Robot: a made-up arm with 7 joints. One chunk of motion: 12 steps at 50 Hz.
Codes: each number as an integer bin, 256 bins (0 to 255) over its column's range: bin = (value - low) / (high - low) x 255, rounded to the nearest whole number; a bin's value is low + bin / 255 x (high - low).
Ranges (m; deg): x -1.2..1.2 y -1.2..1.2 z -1.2..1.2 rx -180..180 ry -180..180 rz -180..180
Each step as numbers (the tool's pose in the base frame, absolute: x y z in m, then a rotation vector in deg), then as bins.
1 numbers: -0.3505 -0.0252 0.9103 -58.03 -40.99 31.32
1 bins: 90 125 224 86 98 150
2 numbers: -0.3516 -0.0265 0.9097 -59.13 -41.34 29.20
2 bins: 90 125 224 86 98 148
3 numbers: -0.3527 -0.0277 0.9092 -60.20 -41.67 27.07
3 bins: 90 125 224 85 98 147
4 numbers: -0.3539 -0.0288 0.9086 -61.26 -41.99 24.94
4 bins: 90 124 224 84 98 145
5 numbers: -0.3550 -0.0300 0.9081 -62.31 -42.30 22.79
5 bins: 90 124 224 83 98 144
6 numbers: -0.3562 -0.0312 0.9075 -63.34 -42.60 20.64
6 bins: 90 124 224 83 97 142
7 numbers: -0.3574 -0.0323 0.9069 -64.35 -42.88 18.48
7 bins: 90 124 224 82 97 141
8 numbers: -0.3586 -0.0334 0.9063 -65.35 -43.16 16.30
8 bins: 89 124 224 81 97 139
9 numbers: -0.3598 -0.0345 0.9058 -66.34 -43.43 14.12
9 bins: 89 124 224 81 97 138
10 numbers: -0.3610 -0.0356 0.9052 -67.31 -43.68 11.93
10 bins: 89 124 224 80 97 136
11 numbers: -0.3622 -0.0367 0.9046 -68.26 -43.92 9.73
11 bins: 89 124 224 79 96 134
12 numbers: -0.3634 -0.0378 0.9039 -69.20 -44.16 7.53
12 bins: 89 123 224 78 96 133
